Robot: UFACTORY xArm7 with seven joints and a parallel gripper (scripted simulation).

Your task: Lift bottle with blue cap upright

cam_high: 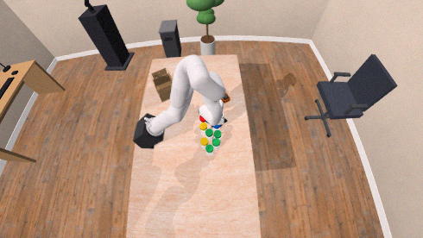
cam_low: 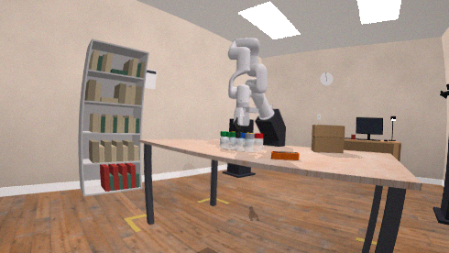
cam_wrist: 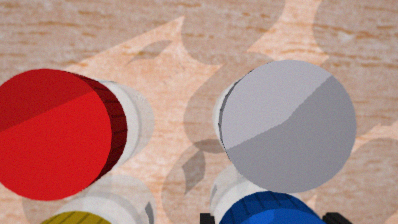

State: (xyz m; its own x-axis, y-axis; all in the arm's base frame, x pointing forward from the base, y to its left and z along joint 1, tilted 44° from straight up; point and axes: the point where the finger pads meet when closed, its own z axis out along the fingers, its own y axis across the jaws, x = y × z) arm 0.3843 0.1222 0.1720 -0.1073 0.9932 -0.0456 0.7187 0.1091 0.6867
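My hand is 50 mm above the blue-capped bottle. Round my hand: red-capped bottle: 100 mm behind, 50 mm below, 40 mm to the left; grey-capped bottle: 60 mm to the left, 50 mm below, 10 mm behind.
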